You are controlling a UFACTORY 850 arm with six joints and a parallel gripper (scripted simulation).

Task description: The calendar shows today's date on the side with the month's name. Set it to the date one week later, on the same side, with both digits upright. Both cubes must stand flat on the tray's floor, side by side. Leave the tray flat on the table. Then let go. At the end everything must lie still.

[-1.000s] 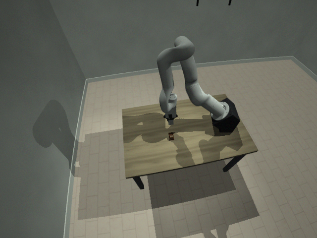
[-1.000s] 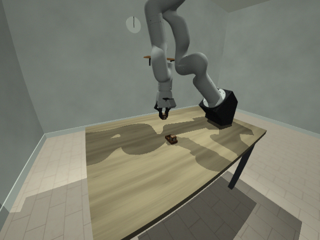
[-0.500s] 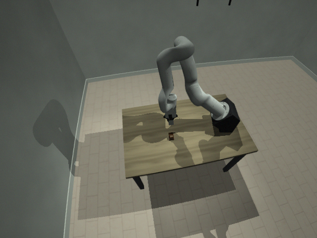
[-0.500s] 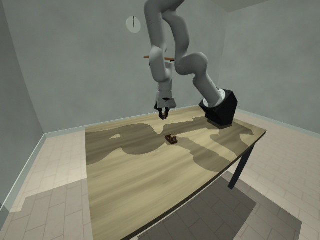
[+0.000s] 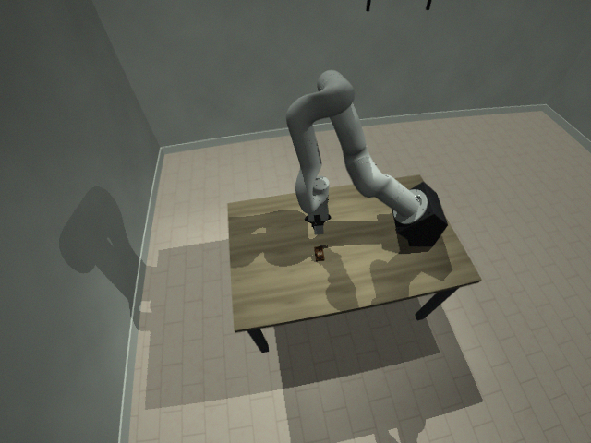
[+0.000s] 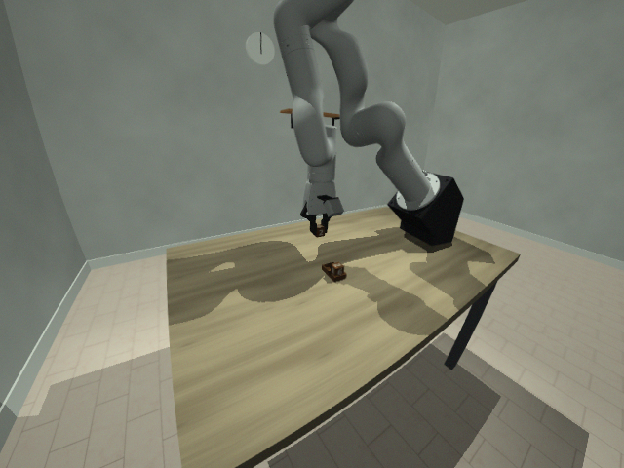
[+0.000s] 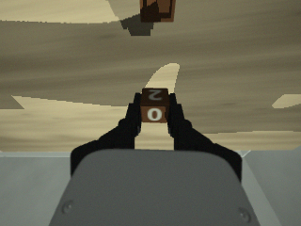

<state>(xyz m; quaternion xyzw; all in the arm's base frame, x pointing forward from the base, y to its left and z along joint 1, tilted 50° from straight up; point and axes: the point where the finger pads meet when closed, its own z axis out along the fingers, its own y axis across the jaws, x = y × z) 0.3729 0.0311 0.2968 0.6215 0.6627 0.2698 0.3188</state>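
The brown tray is 1 cm behind my hand, 11 cm to the left of it and 11 cm below it. Round my hand: brown digit cube 1 cm below.
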